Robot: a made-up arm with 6 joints. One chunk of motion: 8 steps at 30 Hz.
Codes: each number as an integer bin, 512 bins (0 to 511) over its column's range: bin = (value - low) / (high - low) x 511, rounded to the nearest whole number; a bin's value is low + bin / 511 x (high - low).
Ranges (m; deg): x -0.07..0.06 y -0.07..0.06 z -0.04..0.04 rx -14..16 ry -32..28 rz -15..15
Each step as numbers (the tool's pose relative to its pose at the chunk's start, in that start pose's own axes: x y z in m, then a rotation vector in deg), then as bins.
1 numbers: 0.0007 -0.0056 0.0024 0.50 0.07 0.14
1 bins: 278 253 271 247 273 258
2 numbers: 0.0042 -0.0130 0.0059 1.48 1.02 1.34
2 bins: 292 224 293 264 281 278
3 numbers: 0.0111 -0.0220 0.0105 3.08 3.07 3.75
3 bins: 319 189 323 291 299 319
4 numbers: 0.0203 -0.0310 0.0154 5.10 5.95 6.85
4 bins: 355 153 354 325 323 372
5 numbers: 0.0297 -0.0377 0.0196 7.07 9.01 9.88
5 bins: 392 127 381 359 349 424
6 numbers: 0.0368 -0.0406 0.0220 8.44 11.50 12.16
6 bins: 420 116 396 382 370 463
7 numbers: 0.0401 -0.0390 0.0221 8.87 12.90 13.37
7 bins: 433 122 397 390 382 483
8 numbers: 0.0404 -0.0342 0.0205 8.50 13.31 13.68
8 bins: 434 141 386 383 386 489
